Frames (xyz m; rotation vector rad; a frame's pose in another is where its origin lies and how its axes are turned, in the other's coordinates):
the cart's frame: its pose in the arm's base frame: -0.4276 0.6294 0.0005 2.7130 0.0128 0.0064
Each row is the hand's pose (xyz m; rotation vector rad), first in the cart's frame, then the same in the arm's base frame.
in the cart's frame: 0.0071 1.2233 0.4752 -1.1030 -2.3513 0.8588
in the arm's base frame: -0.4076 -0.6806 0.0767 0.2903 -1.1952 -1.8820
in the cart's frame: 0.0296 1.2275 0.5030 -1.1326 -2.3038 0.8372
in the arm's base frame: -0.3849 -0.6958 0.0532 0.3219 -1.1687 -1.8467
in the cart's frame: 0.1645 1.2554 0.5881 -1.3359 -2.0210 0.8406
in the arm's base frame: -0.2492 -0.7551 -0.0123 0.4143 -1.1061 -1.5814
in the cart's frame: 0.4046 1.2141 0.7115 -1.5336 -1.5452 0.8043
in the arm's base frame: -0.0087 -0.7665 -0.1411 0.5926 -0.9879 -1.1797
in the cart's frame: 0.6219 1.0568 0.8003 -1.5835 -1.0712 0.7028
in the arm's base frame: 0.2079 -0.6581 -0.2867 0.8151 -0.8303 -0.8072
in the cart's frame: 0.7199 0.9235 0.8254 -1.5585 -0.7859 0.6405
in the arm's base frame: 0.3050 -0.5463 -0.3646 0.9571 -0.7347 -0.5778
